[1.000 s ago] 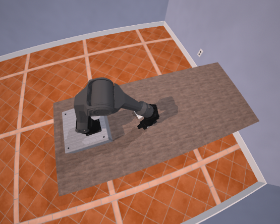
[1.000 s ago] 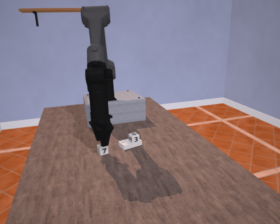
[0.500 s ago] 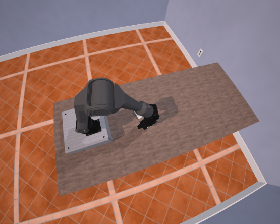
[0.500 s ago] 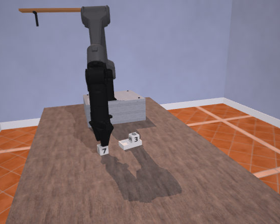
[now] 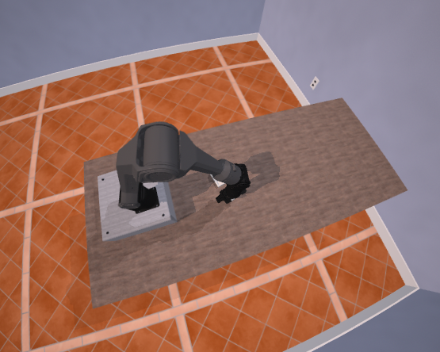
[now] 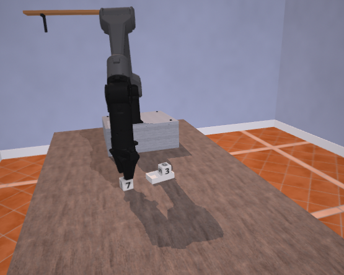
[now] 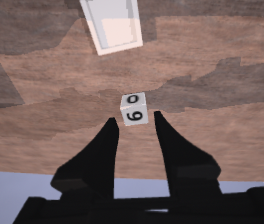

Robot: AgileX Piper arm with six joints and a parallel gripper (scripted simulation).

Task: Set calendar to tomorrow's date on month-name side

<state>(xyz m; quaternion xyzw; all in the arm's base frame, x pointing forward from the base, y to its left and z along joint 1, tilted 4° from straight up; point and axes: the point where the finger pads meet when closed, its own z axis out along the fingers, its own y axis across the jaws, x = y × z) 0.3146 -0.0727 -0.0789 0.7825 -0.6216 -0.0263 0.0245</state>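
The white calendar tray is 3 cm behind my hand, 10 cm to the left of it and 3 cm below it.
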